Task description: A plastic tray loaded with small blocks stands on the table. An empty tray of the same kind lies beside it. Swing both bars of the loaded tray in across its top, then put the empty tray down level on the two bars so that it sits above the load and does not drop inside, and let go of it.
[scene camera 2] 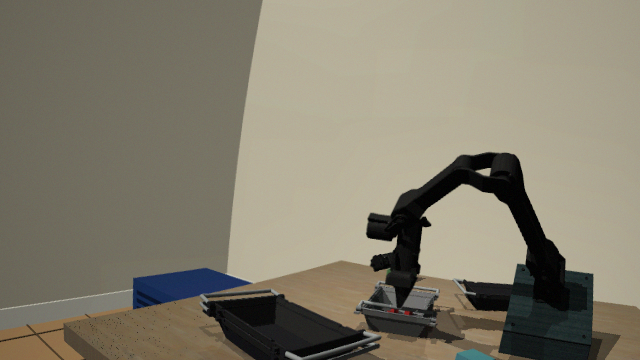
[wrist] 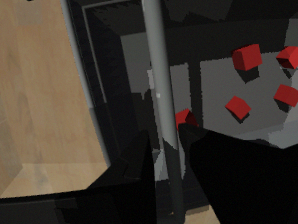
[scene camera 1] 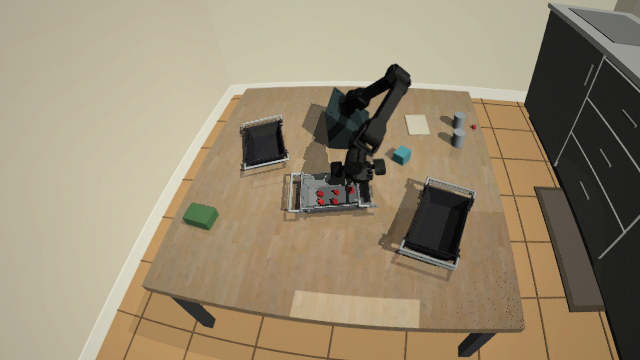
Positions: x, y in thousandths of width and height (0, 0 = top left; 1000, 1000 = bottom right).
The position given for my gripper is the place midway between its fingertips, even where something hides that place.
my gripper: scene camera 2 624, 851; wrist 549, 596; scene camera 1 560, 512
black tray: scene camera 2 757, 824; scene camera 1 413, 401; not seen in the wrist view (out of frame)
